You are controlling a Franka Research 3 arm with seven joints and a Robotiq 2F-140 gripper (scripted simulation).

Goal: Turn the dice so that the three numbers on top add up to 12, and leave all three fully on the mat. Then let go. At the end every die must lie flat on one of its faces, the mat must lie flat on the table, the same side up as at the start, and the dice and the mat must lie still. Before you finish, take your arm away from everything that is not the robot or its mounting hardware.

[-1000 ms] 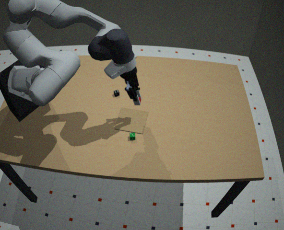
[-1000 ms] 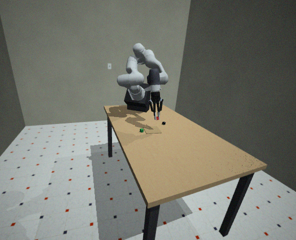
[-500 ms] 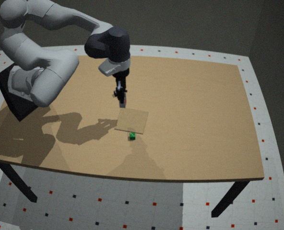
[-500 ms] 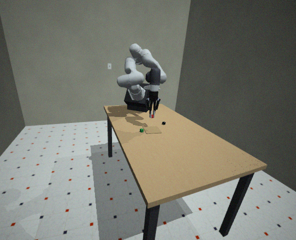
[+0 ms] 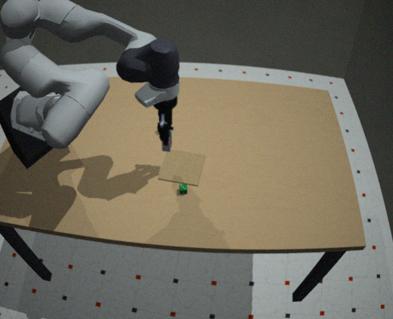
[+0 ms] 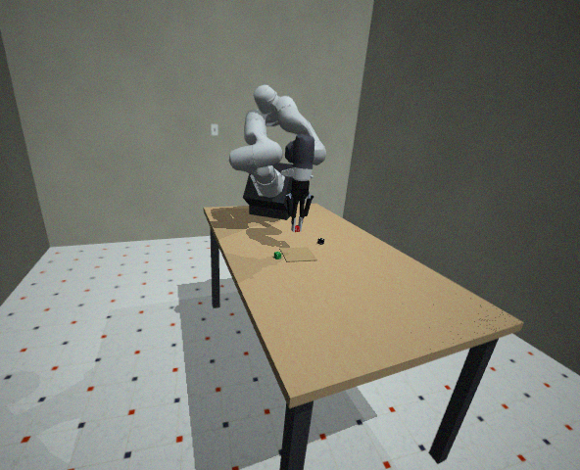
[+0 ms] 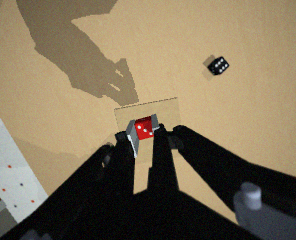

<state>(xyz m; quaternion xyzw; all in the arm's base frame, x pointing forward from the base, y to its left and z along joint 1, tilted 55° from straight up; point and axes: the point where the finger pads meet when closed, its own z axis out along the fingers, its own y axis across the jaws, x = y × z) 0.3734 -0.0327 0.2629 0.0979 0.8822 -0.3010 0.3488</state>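
Now: hand 130 mm above the tan mat, 40 mm short of it and 20 mm to the left of it. The rest, counted from my hand: black die 170 mm to the left, 120 mm below, 30 mm ahead; green die 120 mm to the right, 120 mm below, 10 mm ahead; red die 20 mm below.
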